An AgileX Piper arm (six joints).
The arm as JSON. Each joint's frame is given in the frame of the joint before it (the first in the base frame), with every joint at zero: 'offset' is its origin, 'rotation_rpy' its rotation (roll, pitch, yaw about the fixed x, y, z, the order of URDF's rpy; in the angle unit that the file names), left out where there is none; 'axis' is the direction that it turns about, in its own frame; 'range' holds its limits. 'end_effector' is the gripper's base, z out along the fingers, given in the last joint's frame.
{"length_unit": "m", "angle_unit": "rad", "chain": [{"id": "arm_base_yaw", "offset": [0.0, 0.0, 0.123], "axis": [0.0, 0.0, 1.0], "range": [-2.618, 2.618]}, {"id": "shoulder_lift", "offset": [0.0, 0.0, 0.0], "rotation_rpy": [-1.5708, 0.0, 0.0], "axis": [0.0, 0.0, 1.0], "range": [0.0, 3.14]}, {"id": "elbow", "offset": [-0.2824, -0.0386, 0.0], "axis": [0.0, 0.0, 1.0], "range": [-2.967, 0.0]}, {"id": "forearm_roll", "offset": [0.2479, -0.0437, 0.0], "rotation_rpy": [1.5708, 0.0, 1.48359], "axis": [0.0, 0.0, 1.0], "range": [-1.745, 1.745]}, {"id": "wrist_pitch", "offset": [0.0, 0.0, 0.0], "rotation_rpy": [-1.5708, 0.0, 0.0], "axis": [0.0, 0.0, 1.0], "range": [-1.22, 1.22]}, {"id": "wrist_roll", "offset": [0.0, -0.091, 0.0], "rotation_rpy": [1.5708, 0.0, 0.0], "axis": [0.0, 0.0, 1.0], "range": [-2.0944, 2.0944]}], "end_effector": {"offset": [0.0, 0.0, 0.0]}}
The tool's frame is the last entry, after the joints.
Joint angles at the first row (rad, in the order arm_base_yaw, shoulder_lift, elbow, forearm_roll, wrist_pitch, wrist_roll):
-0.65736, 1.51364, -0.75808, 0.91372, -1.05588, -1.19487
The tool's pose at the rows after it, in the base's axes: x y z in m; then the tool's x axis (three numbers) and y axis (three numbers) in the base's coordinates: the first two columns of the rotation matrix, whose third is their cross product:
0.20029 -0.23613 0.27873 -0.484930 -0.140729 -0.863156 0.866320 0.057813 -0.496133
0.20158 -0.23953 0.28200 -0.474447 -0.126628 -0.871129 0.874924 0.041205 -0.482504
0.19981 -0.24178 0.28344 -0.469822 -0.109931 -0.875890 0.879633 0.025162 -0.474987
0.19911 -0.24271 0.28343 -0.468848 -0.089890 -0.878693 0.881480 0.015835 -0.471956
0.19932 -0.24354 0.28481 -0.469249 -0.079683 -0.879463 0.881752 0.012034 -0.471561
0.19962 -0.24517 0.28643 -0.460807 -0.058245 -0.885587 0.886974 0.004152 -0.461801
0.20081 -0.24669 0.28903 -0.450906 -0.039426 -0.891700 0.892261 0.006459 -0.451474
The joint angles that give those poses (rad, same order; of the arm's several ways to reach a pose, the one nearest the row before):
-0.65736, 1.53245, -0.78490, 0.95419, -1.05385, -1.22558
-0.65917, 1.54027, -0.81029, 0.98266, -1.05577, -1.23832
-0.66493, 1.54106, -0.82060, 1.00662, -1.05747, -1.24966
-0.66493, 1.54262, -0.82785, 1.03471, -1.05746, -1.26508
-0.66493, 1.54263, -0.83727, 1.05187, -1.05339, -1.28046
-0.66493, 1.54495, -0.85355, 1.08532, -1.04899, -1.29720
-0.66494, 1.54493, -0.87258, 1.11573, -1.03377, -1.31551

